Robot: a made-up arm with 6 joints.
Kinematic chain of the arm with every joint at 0, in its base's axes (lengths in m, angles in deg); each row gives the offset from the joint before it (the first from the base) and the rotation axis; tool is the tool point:
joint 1: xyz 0 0 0.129 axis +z
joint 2: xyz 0 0.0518 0 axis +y
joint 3: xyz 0 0 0.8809 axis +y
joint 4: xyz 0 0 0.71 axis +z
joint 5: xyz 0 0 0 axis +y
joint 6: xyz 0 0 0.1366 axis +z
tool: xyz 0 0 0
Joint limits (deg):
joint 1: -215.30..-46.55
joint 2: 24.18..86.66
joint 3: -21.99..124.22
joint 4: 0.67..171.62
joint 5: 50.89..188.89
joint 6: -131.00..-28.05
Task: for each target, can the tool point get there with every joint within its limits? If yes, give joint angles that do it. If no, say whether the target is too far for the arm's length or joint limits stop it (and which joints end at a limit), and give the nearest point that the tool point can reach.
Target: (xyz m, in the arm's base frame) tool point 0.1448 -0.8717 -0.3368
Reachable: yes | joints -87.30 76.72 91.61 24.18 112.17 -118.52
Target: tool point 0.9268 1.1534 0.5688
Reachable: no: joint limits stop it (at a limit: joint 1, joint 2, joint 3) | nearest point 0.5724 -0.3647 0.3471 | short by 1.575 m
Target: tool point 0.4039 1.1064 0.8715
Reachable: no: joint limits stop it (at a limit: joint 1, joint 2, joint 3, joint 5) | nearest point -0.5572 0.3569 0.4421 | short by 1.292 m
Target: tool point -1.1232 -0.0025 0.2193
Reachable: yes | joints -187.12 47.18 81.91 42.11 100.99 -112.27
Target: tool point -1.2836 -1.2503 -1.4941
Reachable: no: too far | nearest point -0.9060 -0.8825 -0.5252 | short by 1.103 m
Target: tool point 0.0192 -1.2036 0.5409
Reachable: yes | joints -96.56 41.56 76.41 122.71 114.23 -45.02
